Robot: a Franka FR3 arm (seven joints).
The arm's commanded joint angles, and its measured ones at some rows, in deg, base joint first. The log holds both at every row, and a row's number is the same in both.
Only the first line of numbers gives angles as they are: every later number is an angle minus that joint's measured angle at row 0.
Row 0, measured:
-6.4, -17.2, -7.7, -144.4, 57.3, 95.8, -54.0
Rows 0 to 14, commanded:
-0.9, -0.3, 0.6, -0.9, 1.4, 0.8, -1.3
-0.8, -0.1, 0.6, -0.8, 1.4, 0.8, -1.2
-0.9, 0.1, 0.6, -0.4, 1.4, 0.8, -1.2
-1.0, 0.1, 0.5, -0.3, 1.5, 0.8, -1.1
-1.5, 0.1, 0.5, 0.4, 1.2, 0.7, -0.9
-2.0, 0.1, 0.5, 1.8, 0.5, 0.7, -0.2
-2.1, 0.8, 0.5, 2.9, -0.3, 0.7, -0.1
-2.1, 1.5, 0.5, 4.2, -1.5, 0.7, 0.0
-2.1, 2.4, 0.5, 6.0, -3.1, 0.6, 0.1
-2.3, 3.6, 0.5, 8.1, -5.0, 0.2, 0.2
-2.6, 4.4, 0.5, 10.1, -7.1, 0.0, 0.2
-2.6, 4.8, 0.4, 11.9, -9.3, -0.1, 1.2
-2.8, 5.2, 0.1, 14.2, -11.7, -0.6, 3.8
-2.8, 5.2, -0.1, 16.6, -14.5, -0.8, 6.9
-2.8, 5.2, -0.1, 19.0, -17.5, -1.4, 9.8
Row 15, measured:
-1.8, 3.2, -0.3, 11.1, -10.4, 0.8, 2.9
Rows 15 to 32, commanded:
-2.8, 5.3, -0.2, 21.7, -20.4, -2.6, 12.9
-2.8, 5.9, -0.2, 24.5, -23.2, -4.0, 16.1
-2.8, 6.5, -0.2, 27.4, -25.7, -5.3, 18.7
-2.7, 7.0, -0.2, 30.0, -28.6, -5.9, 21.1
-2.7, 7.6, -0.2, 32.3, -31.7, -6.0, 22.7
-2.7, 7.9, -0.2, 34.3, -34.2, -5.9, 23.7
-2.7, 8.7, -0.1, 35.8, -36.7, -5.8, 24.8
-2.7, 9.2, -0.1, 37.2, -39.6, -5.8, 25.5
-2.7, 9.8, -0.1, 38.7, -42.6, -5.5, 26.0
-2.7, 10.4, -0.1, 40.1, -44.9, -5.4, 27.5
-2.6, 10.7, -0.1, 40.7, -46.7, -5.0, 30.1
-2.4, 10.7, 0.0, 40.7, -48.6, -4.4, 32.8
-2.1, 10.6, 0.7, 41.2, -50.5, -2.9, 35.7
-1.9, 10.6, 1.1, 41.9, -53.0, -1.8, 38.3
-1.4, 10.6, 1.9, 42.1, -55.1, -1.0, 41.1
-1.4, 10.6, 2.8, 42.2, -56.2, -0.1, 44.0
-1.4, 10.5, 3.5, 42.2, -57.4, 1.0, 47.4
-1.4, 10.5, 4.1, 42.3, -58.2, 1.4, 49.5
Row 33, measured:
-2.0, 9.9, 2.3, 40.8, -54.6, -0.3, 41.8
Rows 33 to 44, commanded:
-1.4, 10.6, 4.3, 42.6, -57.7, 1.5, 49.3
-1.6, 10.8, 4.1, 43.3, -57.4, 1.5, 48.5
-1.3, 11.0, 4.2, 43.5, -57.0, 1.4, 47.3
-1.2, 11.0, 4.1, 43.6, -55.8, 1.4, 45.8
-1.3, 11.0, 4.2, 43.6, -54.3, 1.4, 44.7
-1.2, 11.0, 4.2, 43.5, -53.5, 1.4, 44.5
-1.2, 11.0, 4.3, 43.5, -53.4, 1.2, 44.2
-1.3, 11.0, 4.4, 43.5, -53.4, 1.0, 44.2
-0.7, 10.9, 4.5, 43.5, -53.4, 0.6, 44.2
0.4, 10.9, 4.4, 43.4, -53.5, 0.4, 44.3
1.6, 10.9, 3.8, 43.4, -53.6, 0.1, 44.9
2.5, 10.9, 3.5, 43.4, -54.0, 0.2, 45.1
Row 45, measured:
-0.3, 10.1, 4.5, 42.2, -54.3, 1.2, 44.9
